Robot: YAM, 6 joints.
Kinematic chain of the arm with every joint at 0, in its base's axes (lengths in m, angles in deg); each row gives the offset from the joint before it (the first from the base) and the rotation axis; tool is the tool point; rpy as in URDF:
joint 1: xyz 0 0 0.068 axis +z
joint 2: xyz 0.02 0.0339 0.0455 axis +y
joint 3: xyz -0.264 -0.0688 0 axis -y
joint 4: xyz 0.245 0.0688 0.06 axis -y
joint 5: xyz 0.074 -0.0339 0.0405 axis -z
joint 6: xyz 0.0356 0 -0.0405 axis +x
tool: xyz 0 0 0 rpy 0 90 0
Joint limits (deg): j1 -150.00..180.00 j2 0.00..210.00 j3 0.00..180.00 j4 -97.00..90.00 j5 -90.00..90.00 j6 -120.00..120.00
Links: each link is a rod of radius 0.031 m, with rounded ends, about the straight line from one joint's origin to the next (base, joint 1, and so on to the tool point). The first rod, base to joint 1, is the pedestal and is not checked.
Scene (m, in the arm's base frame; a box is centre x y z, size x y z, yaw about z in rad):
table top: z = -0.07
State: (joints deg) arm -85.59 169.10 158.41 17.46 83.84 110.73
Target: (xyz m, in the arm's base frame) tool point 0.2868 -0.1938 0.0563
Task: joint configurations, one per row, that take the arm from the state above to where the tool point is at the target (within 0.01 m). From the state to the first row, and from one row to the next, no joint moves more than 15 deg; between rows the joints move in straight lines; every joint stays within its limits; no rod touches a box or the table.
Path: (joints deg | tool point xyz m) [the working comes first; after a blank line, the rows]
Joints at the target: -28.14 126.22 61.13 -16.58 90.00 110.73
Straight joint move there: clear.

1: -77.38 162.97 144.51 12.60 84.72 110.73 | 0.0966 -0.5939 0.1623
2: -69.18 156.85 130.61 7.73 85.60 110.73 | 0.1736 -0.5564 0.1384
3: -60.97 150.72 116.72 2.87 86.48 110.73 | 0.2369 -0.5000 0.1160
4: -52.76 144.60 102.82 -1.99 87.36 110.73 | 0.2818 -0.4295 0.0956
5: -44.56 138.47 88.92 -6.85 88.24 110.73 | 0.3055 -0.3508 0.0785
6: -36.35 132.35 75.02 -11.72 89.12 110.73 | 0.3069 -0.2701 0.0651
7: -28.14 126.22 61.13 -16.58 90.00 110.73 | 0.2868 -0.1938 0.0563

